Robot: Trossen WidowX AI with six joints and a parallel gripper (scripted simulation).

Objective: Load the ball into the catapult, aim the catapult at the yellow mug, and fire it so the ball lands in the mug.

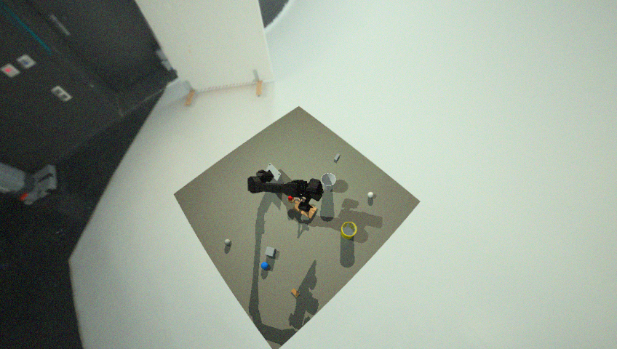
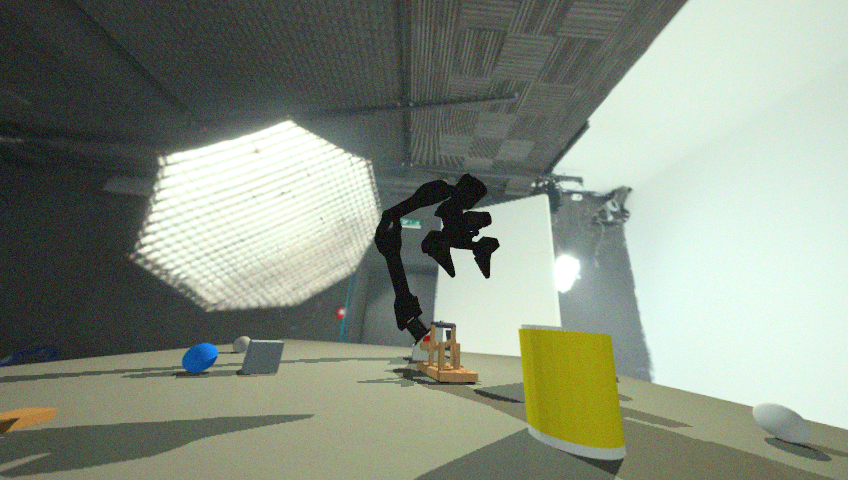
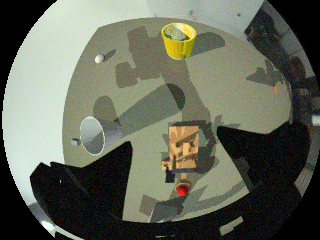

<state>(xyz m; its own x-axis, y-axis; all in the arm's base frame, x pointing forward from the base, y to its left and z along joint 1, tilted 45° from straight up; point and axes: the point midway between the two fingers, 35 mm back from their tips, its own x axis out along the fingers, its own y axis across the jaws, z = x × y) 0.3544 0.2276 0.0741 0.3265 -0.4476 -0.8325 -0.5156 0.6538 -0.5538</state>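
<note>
Now: the red ball 16 cm behind my gripper tip, 14 cm below it and 9 cm to the right of it. The rest, counted from my gripper tip: grey mug 18 cm to the left, 17 cm below, 10 cm behind; then yellow mug 23 cm ahead, 17 cm below, 8 cm to the left; then wooden catapult 15 cm below, 10 cm behind, 5 cm to the right.
</note>
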